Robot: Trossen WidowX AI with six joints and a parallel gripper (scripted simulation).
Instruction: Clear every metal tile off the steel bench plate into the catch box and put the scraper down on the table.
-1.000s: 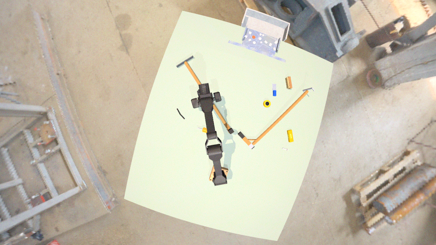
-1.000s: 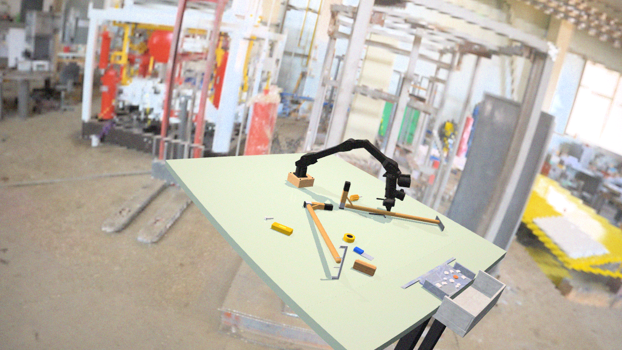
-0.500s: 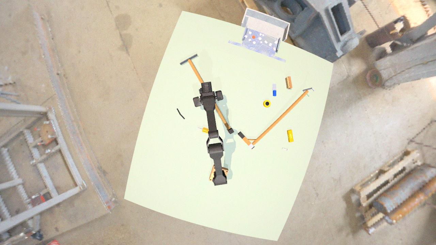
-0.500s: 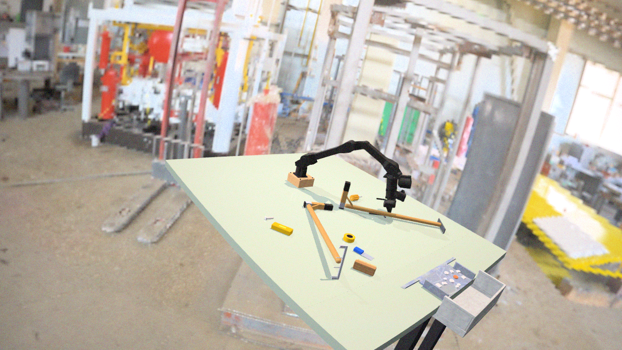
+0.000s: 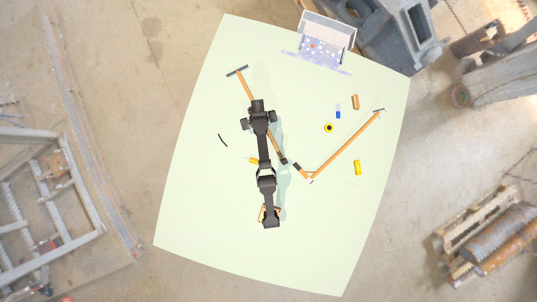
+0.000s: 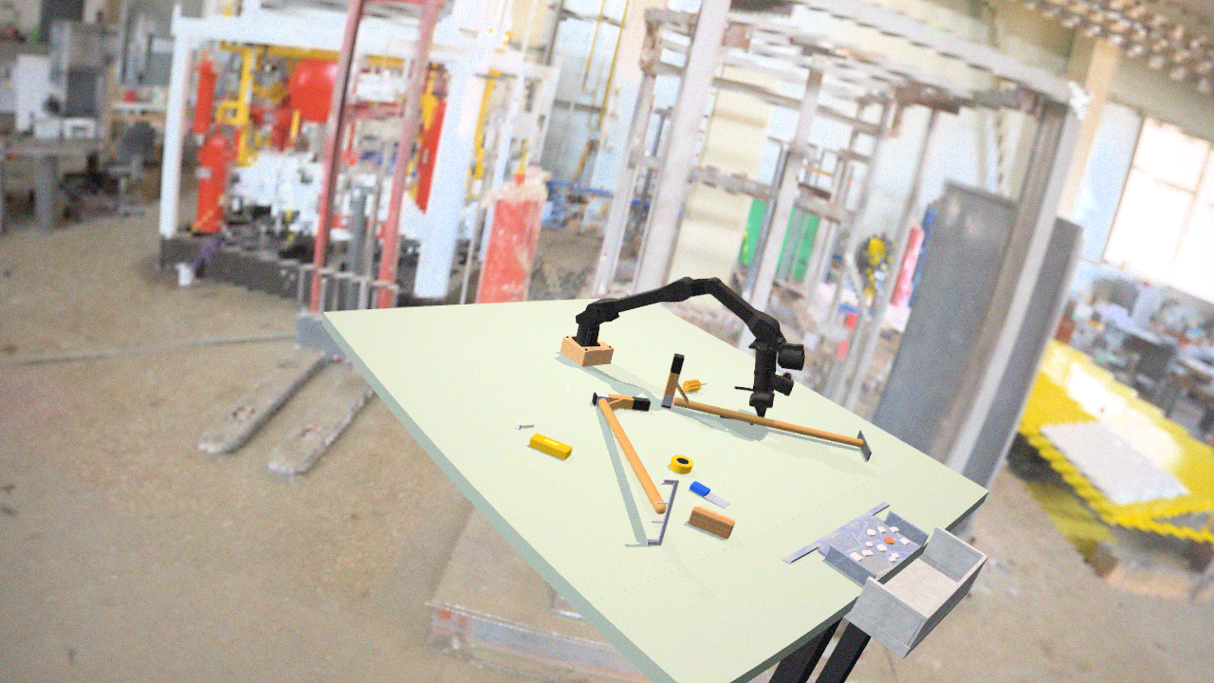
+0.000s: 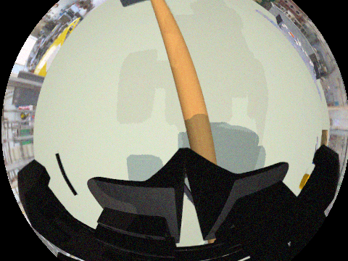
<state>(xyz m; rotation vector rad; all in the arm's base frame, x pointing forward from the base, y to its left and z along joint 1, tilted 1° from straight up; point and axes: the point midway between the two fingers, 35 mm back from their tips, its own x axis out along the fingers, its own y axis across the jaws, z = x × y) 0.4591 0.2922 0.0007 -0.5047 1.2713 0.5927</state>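
My gripper tip is now 5 cm below the long scraper and 2 cm short of it. From my gripper tip the other things lie so: black bent piece 20 cm behind, 13 cm to the left, 1 cm below; yellow tape roll 38 cm to the right, 13 cm ahead; yellow-handled screwdriver 22 cm behind, 7 cm to the right.
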